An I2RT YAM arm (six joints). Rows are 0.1 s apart.
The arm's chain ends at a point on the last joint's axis. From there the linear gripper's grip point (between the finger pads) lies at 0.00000 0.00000 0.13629 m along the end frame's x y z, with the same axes.
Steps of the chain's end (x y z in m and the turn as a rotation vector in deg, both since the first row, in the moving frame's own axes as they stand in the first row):
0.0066, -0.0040, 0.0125, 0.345, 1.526, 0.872
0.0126, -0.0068, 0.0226, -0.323, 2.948, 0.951
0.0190, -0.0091, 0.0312, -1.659, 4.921, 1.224
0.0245, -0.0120, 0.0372, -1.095, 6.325, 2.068
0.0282, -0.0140, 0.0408, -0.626, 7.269, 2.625
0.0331, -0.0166, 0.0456, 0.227, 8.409, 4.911
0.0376, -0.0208, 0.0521, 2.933, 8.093, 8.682
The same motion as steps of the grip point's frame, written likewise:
0.0102, -0.0048, 0.0124, 0.345, 1.526, 0.872
0.0196, -0.0060, 0.0224, -0.323, 2.948, 0.951
0.0306, -0.0050, 0.0306, -1.659, 4.921, 1.224
0.0395, -0.0091, 0.0363, -1.095, 6.325, 2.068
0.0454, -0.0121, 0.0397, -0.626, 7.269, 2.625
0.0530, -0.0163, 0.0441, 0.227, 8.409, 4.911
0.0572, -0.0263, 0.0506, 2.933, 8.093, 8.682

